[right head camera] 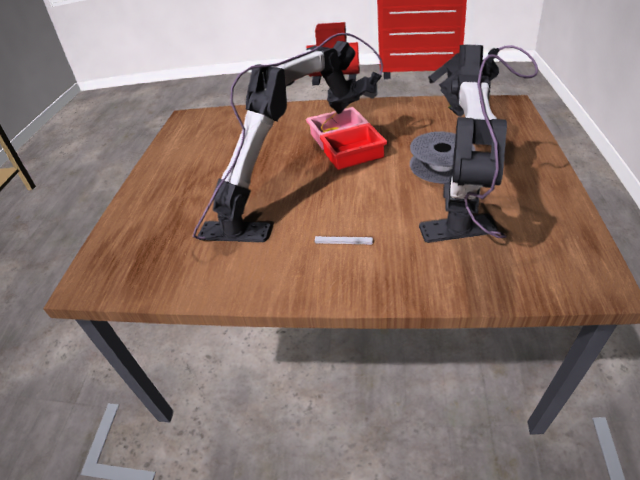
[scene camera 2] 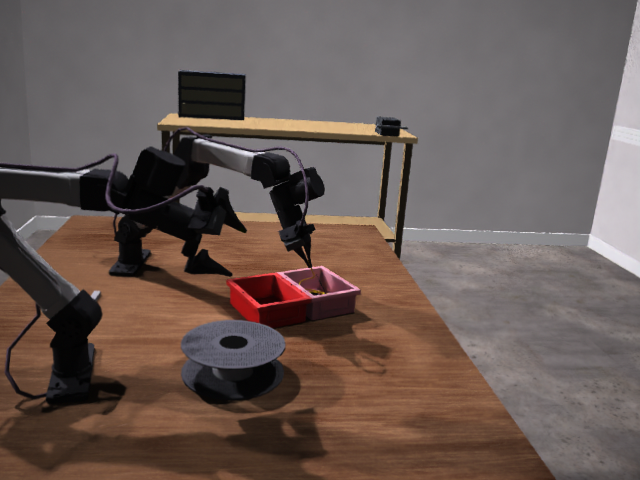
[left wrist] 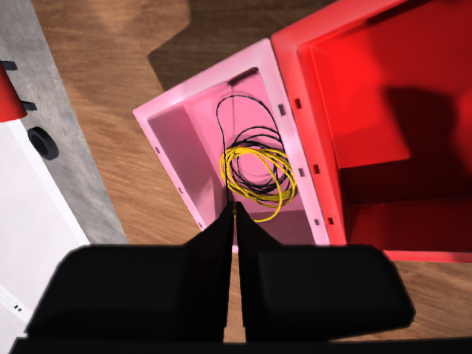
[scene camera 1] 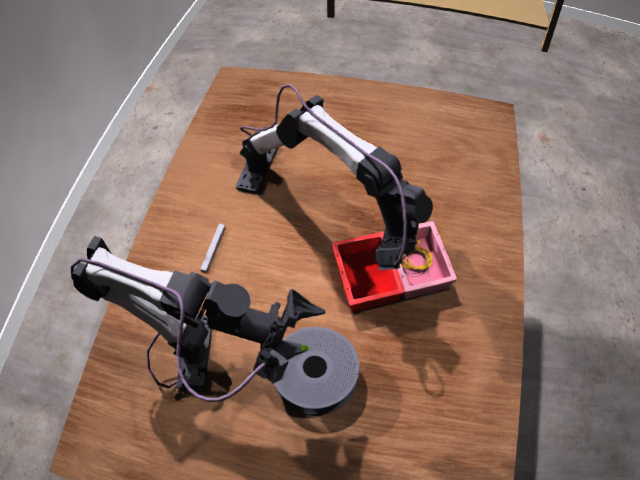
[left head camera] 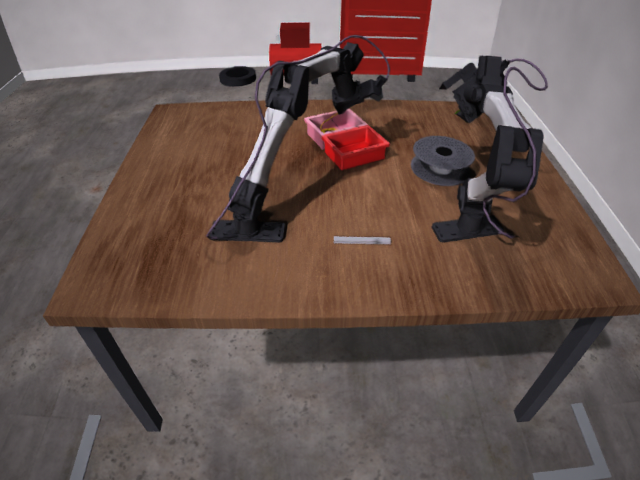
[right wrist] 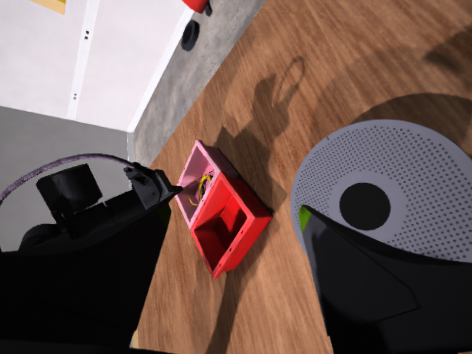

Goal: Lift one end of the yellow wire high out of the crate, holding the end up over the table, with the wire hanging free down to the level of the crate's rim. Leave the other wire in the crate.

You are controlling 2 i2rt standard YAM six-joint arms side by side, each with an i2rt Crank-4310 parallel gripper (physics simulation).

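Pixels of known places: left gripper, fingertip midpoint: (right head camera: 339, 113) (scene camera 2: 310, 267) (left wrist: 235, 204) (scene camera 1: 413, 249) (left head camera: 340, 113) (right wrist: 182, 188); right gripper, fingertip midpoint: (right head camera: 440, 93) (scene camera 2: 239, 253) (scene camera 1: 316, 330) (left head camera: 448, 100) (right wrist: 234, 207); left arm's base at its link origin: (right head camera: 234, 232) (scene camera 2: 130, 263) (scene camera 1: 257, 166) (left head camera: 247, 232); right arm's base at its link origin: (right head camera: 458, 229) (scene camera 2: 72, 373) (scene camera 1: 195, 353) (left head camera: 467, 229).
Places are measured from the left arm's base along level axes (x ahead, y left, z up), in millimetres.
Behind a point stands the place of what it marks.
Note:
The yellow wire (scene camera 1: 430, 258) {x 554, y -196, z 10 mm} (scene camera 2: 316, 292) {x 525, y -184, z 13 mm} (left wrist: 274, 201) lies mostly coiled in the pink crate (scene camera 1: 444, 251) {x 584, y -200, z 63 mm} (scene camera 2: 333, 305) {x 561, y -300, z 30 mm} (left wrist: 200, 80) {x 552, y -308, z 63 mm}. One strand rises from the coil to my left gripper (scene camera 2: 310, 266) {x 503, y -241, z 102 mm} (left wrist: 235, 205) {x 503, y -241, z 102 mm}, which is shut on it slightly above the rim. The thin black wire (left wrist: 262, 189) {x 505, y -187, z 9 mm} lies coiled beneath the yellow one in the crate; one black strand runs toward and is partly hidden by the left fingertips in the left wrist view. My right gripper (scene camera 1: 314, 329) {x 352, y -560, z 241 mm} (scene camera 2: 238, 252) {x 352, y -560, z 241 mm} (right wrist: 234, 207) {x 352, y -560, z 241 mm} is open and empty, high above the table beside the spool.
A red crate (scene camera 1: 377, 300) {x 444, y -373, z 54 mm} (scene camera 2: 281, 316) {x 437, y -368, z 27 mm} stands against the pink crate. A grey spool (left head camera: 426, 149) {x 353, y -520, z 65 mm} (scene camera 1: 338, 366) {x 398, y -563, z 65 mm} (scene camera 2: 261, 345) {x 401, y -586, z 65 mm} stands near the right arm. A light grey bar (left head camera: 361, 240) {x -26, y -307, z 10 mm} (scene camera 1: 212, 248) {x -18, y -315, z 10 mm} lies between the arm bases.

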